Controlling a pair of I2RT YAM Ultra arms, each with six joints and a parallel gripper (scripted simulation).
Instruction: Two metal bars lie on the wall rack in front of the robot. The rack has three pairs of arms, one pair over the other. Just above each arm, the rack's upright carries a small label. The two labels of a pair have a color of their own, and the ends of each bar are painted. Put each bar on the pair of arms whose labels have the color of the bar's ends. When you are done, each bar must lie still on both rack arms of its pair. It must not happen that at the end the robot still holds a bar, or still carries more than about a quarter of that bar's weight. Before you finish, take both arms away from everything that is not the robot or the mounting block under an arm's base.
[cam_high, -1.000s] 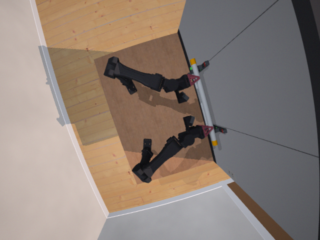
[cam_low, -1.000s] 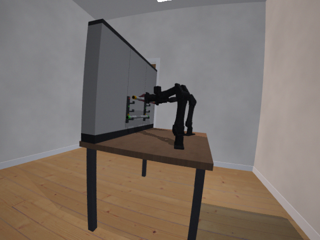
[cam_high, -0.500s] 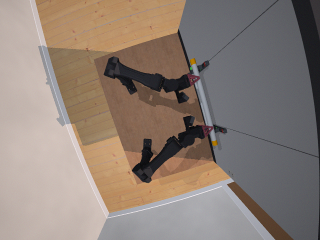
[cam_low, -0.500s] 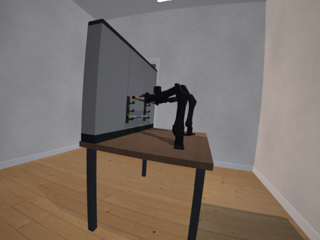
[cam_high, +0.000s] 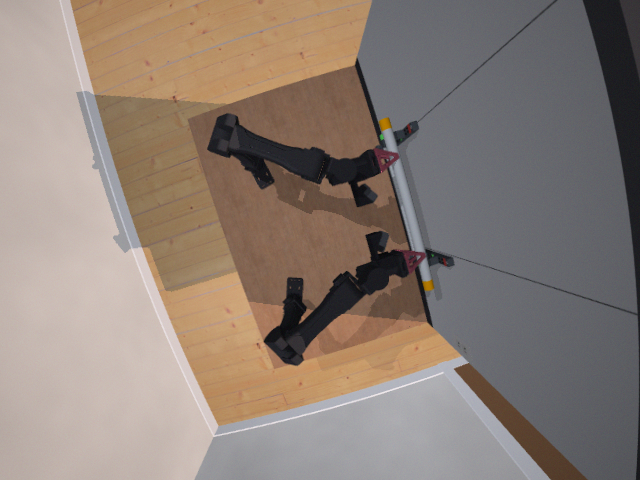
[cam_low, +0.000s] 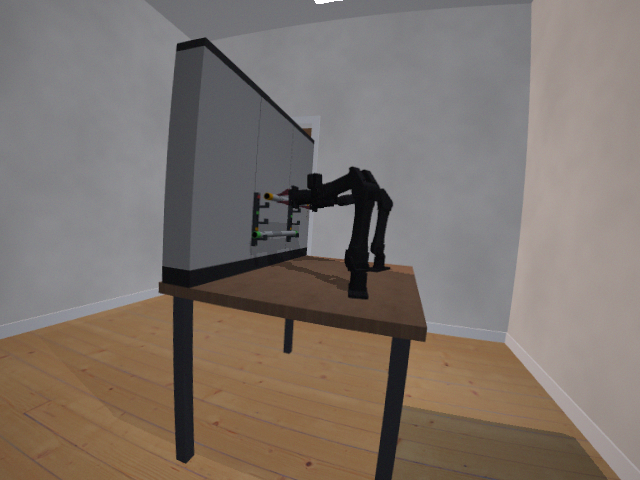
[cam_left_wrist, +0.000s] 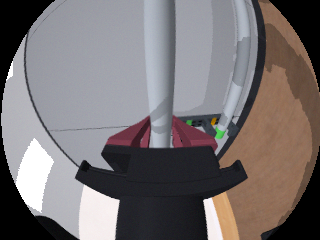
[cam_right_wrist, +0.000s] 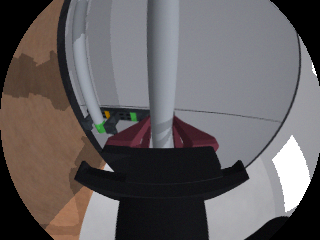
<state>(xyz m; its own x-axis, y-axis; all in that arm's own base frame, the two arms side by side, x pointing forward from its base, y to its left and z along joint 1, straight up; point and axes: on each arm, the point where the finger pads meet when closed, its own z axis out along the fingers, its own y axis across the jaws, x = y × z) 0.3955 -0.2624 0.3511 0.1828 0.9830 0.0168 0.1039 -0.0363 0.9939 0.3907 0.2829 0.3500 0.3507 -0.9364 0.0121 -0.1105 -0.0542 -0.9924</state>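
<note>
My left hand is 150 mm to the left of the metal bar and 10 mm short of it. From my left hand the other things lie so: green-ended bar: 180 mm below, 130 mm to the right, 60 mm ahead; then grey wall panel: 160 mm ahead, 120 mm to the right, 70 mm above.
Now: the metal bar 150 mm to the left of my right hand. From my right hand the other things lie so: green-ended bar: 50 mm ahead, 160 mm to the left, 170 mm below; then grey wall panel: 140 mm ahead, 180 mm to the left, 80 mm above.
</note>
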